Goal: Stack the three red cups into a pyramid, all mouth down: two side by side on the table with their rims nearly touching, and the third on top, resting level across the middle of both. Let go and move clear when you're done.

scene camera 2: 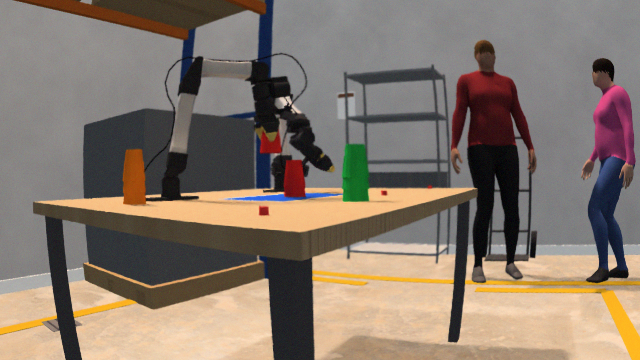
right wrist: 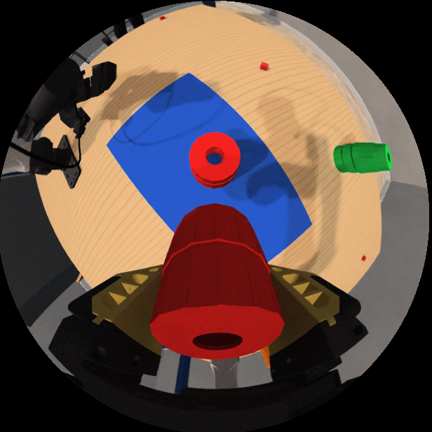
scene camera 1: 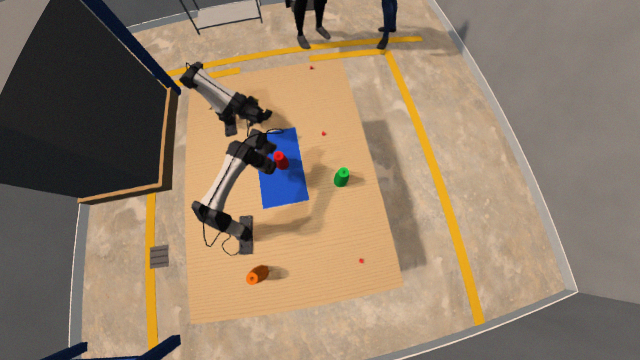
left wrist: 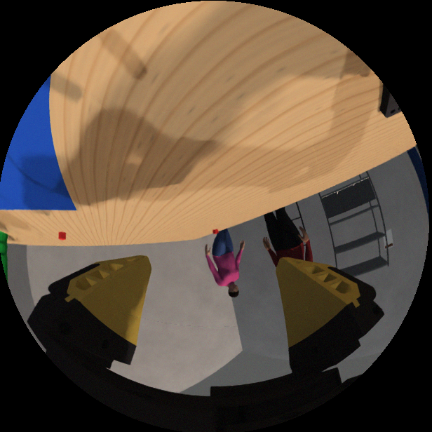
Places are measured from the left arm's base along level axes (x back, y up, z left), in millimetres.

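Where they show: left gripper, fingertip midpoint: (scene camera 2: pixel 330 168) (scene camera 1: pixel 264 105); right gripper, fingertip midpoint: (scene camera 2: pixel 269 142) (scene camera 1: pixel 266 165); left arm's base, link origin: (scene camera 2: pixel 281 191) (scene camera 1: pixel 230 122); right arm's base, link origin: (scene camera 2: pixel 171 200) (scene camera 1: pixel 246 234).
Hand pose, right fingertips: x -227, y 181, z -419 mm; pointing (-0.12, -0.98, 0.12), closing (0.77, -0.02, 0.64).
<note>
Each offset is from my right fingertips to the top centre of the thing. Level surfaces: height alone.
A red cup @[dx -60, dy -60, dz +63 mm] (scene camera 1: pixel 281 161) (scene camera 2: pixel 295 179) (right wrist: pixel 199 159) stands mouth down on the blue mat @[dy -181 mm] (scene camera 1: pixel 285 194) (left wrist: pixel 30 130) (right wrist: pixel 150 145). My right gripper (scene camera 2: pixel 270 134) (right wrist: pixel 215 271) is shut on another red cup @[dx -7, dy +55, dz +1 mm] (scene camera 2: pixel 270 146) (right wrist: pixel 216 285), mouth down and clear of the mat. In scene camera 2 this held cup is above and to the left of the standing one. A third red cup does not show separately; I cannot tell whether one is nested or hidden. My left gripper (scene camera 1: pixel 269 115) (scene camera 2: pixel 330 169) (left wrist: pixel 213 265) is open and empty above the table, beyond the mat's upper edge in scene camera 1.
A green cup @[dx -351, dy -28, dz -97 mm] (scene camera 1: pixel 341 177) (scene camera 2: pixel 355 172) (right wrist: pixel 360 158) stands right of the mat in scene camera 1. An orange cup @[dx +150, dy -28, dz -488 mm] (scene camera 1: pixel 259 274) (scene camera 2: pixel 134 177) stands near the table's lower left. Small red cubes, such as one @[dx -326, dy -165, dz +201 mm] (scene camera 1: pixel 323 133) (scene camera 2: pixel 384 192) (left wrist: pixel 62 235) (right wrist: pixel 264 66), lie on the table.
</note>
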